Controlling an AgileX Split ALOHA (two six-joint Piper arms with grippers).
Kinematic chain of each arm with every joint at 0, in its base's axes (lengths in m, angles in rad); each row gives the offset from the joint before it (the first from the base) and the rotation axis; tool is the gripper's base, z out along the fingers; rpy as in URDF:
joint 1: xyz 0 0 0.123 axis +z
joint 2: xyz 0 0 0 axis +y
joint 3: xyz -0.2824 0 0.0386 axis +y
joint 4: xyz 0.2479 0 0.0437 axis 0.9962 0 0.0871
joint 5: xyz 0 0 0 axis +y
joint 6: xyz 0.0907 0 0.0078 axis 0.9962 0 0.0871
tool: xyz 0 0 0 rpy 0 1.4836 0
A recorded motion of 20 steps. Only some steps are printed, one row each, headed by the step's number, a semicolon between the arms.
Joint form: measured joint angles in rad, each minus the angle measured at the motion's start. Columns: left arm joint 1, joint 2, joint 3, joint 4, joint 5, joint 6; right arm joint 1, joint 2, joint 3, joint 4, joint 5, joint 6.
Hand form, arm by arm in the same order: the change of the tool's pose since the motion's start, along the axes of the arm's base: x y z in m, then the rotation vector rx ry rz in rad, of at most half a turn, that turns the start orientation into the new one. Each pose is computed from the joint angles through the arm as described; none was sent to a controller.
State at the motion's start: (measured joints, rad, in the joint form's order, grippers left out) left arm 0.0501 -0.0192 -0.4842 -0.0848 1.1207 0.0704; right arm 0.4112 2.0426 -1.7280 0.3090 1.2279 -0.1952
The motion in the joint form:
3: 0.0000 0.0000 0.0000 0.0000 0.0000 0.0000; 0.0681 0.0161 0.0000 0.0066 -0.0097 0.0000
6: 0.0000 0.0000 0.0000 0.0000 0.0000 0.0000; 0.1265 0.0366 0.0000 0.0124 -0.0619 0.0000
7: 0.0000 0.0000 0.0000 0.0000 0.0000 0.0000; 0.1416 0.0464 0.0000 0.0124 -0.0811 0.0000
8: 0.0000 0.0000 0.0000 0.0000 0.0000 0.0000; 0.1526 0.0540 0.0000 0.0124 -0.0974 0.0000
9: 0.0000 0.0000 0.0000 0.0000 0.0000 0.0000; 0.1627 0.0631 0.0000 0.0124 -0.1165 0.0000
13: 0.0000 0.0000 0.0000 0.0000 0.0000 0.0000; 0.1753 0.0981 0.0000 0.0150 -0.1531 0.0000
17: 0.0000 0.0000 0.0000 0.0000 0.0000 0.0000; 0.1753 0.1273 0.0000 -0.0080 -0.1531 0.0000
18: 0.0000 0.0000 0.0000 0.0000 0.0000 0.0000; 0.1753 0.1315 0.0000 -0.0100 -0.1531 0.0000
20: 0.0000 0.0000 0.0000 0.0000 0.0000 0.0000; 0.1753 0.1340 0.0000 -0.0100 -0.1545 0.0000
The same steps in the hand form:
3: 0.0000 0.0000 0.0000 0.0000 0.0000 0.0000; -0.0119 0.0269 -0.0066 0.0022 0.0087 0.0637
6: 0.0000 0.0000 0.0000 0.0000 0.0000 0.0000; -0.0194 0.0513 -0.0147 0.0167 -0.0164 0.1049
7: 0.0000 0.0000 0.0000 0.0000 0.0000 0.0000; -0.0208 0.0578 -0.0188 0.0194 -0.0245 0.1142
8: 0.0000 0.0000 0.0000 0.0000 0.0000 0.0000; -0.0216 0.0627 -0.0219 0.0220 -0.0321 0.1202
9: 0.0000 0.0000 0.0000 0.0000 0.0000 0.0000; -0.0220 0.0675 -0.0256 0.0250 -0.0407 0.1246
13: 0.0000 0.0000 0.0000 0.0000 0.0000 0.0000; -0.0201 0.0751 -0.0406 0.0239 -0.0410 0.1254
17: 0.0000 0.0000 0.0000 0.0000 0.0000 0.0000; -0.0177 0.0745 -0.0542 -0.0093 -0.0265 0.1336
18: 0.0000 0.0000 0.0000 0.0000 0.0000 0.0000; -0.0174 0.0745 -0.0561 -0.0130 -0.0237 0.1343
20: 0.0000 0.0000 0.0000 0.0000 0.0000 0.0000; -0.0172 0.0747 -0.0572 -0.0137 -0.0228 0.1340

